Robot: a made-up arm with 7 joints. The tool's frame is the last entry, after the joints.
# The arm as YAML. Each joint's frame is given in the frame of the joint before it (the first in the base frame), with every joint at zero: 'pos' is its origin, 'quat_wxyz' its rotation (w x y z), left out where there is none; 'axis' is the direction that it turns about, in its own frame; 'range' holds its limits. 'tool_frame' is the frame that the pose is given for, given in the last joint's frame.
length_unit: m
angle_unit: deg
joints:
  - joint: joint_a
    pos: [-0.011, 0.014, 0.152]
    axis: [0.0, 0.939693, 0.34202]
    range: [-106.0, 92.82]
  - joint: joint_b
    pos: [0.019, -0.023, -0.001]
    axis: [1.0, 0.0, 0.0]
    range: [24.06, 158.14]
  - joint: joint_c
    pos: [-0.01, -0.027, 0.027]
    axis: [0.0, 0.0, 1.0]
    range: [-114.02, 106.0]
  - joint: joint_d
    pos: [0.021, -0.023, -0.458]
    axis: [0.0, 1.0, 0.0]
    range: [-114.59, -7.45]
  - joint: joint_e
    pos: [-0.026, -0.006, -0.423]
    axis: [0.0, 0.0, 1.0]
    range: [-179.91, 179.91]
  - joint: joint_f
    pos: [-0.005, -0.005, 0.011]
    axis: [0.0, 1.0, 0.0]
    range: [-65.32, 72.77]
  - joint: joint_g
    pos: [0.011, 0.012, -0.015]
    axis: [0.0, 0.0, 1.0]
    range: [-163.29, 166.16]
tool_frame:
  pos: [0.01, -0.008, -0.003]
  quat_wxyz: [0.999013, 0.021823, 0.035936, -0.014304]
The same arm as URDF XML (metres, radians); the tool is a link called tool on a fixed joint. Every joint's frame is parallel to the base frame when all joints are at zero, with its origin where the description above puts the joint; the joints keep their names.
<robot name="arm">
<joint name="tool_fixed" type="fixed"><parent link="link7"/><child link="tool"/><origin xyz="0.01 -0.008 -0.003" rpy="0.0427 0.0725 -0.0271"/></joint>
<joint name="joint_g" type="revolute"><parent link="link6"/><child link="link7"/><origin xyz="0.011 0.012 -0.015"/><axis xyz="0 0 1"/><limit lower="-2.8499" upper="2.9"/></joint>
<joint name="joint_f" type="revolute"><parent link="link5"/><child link="link6"/><origin xyz="-0.005 -0.005 0.011"/><axis xyz="0 1 0"/><limit lower="-1.14" upper="1.2701"/></joint>
<joint name="joint_e" type="revolute"><parent link="link4"/><child link="link5"/><origin xyz="-0.026 -0.006 -0.423"/><axis xyz="0 0 1"/><limit lower="-3.14" upper="3.14"/></joint>
<joint name="joint_d" type="revolute"><parent link="link3"/><child link="link4"/><origin xyz="0.021 -0.023 -0.458"/><axis xyz="0 1 0"/><limit lower="-2" upper="-0.13"/></joint>
<joint name="joint_c" type="revolute"><parent link="link2"/><child link="link3"/><origin xyz="-0.01 -0.027 0.027"/><axis xyz="0 0 1"/><limit lower="-1.99" upper="1.85"/></joint>
<joint name="joint_b" type="revolute"><parent link="link1"/><child link="link2"/><origin xyz="0.019 -0.023 -0.001"/><axis xyz="1 0 0"/><limit lower="0.4199" upper="2.7601"/></joint>
<joint name="joint_a" type="revolute"><parent link="base_link"/><child link="link1"/><origin xyz="-0.011 0.014 0.152"/><axis xyz="0 0.9397 0.342"/><limit lower="-1.85" upper="1.62"/></joint>
<link name="base_link"/>
<link name="link1"/>
<link name="link2"/>
<link name="link3"/>
<link name="link4"/>
<link name="link5"/>
<link name="link6"/>
<link name="link7"/>
<link name="tool"/>
</robot>

